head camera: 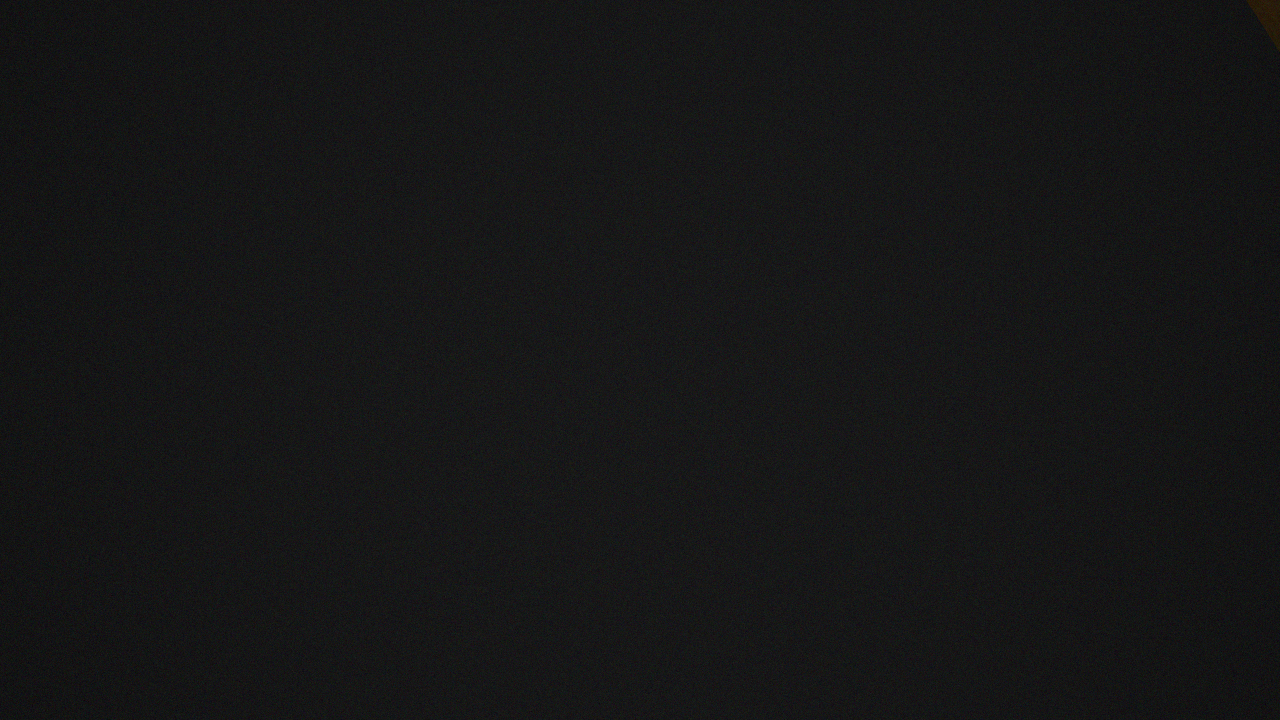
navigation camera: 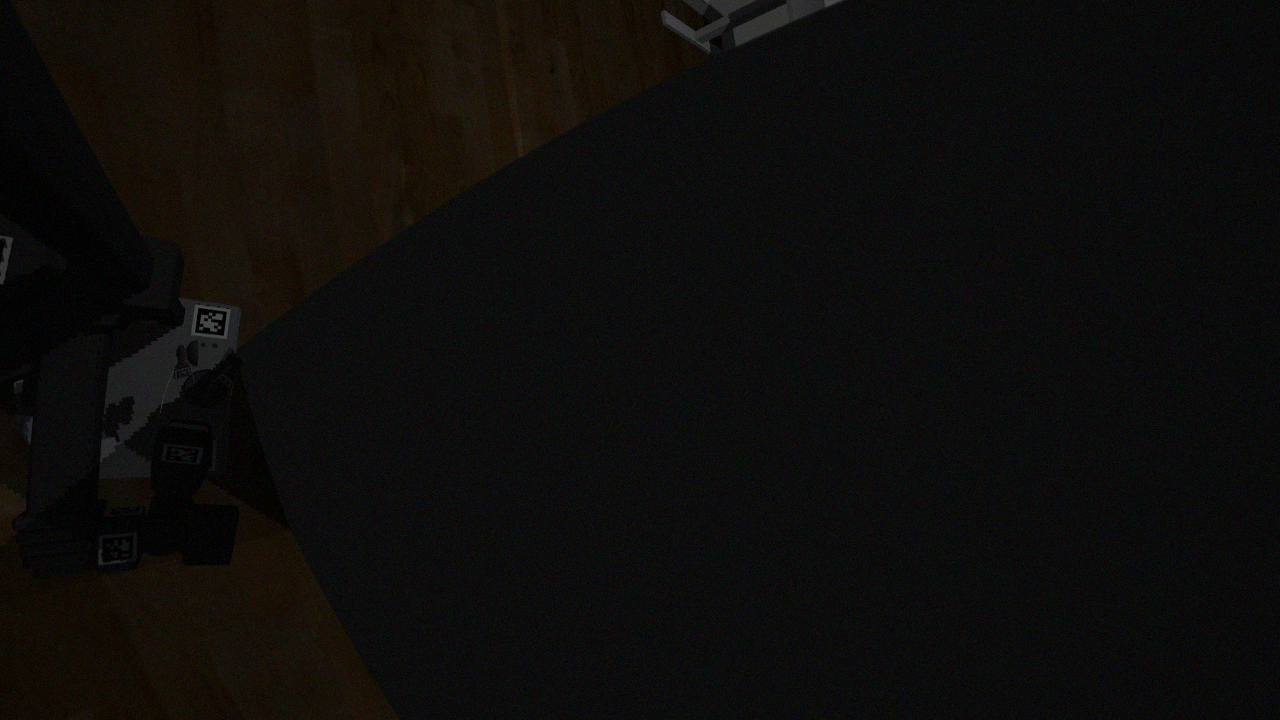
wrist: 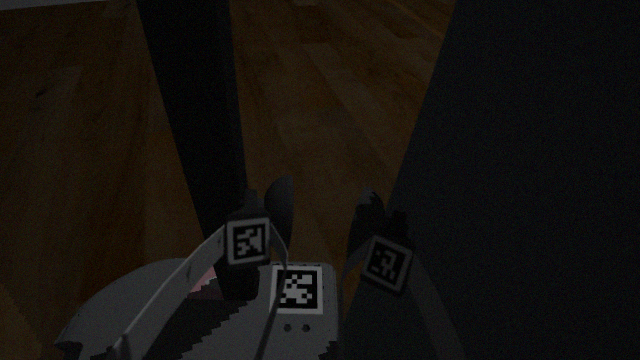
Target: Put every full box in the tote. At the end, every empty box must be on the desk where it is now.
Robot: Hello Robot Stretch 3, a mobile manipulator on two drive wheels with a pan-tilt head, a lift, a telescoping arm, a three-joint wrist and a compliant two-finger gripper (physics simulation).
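My gripper (wrist: 324, 206) is open in the wrist view, with wood floor and part of my base showing between and below its fingers. In the navigation view my gripper (navigation camera: 207, 365) is dark and small at the left, over the base. No full box, empty box or tote shows in the three views. A large dark grey surface (head camera: 626, 358) (navigation camera: 760, 358) (wrist: 540, 150) fills nearly all of the head view and stands close to the right finger in the wrist view. I cannot tell whether it is part of the desk.
My base (navigation camera: 143, 367) (wrist: 235, 330) is close beside the dark surface's corner. Wood floor (navigation camera: 384, 116) (wrist: 320, 125) runs along the surface. A pale grey framed object (navigation camera: 760, 22) shows partly at the navigation view's top edge. My dark mast (wrist: 200, 100) rises left of the gripper.
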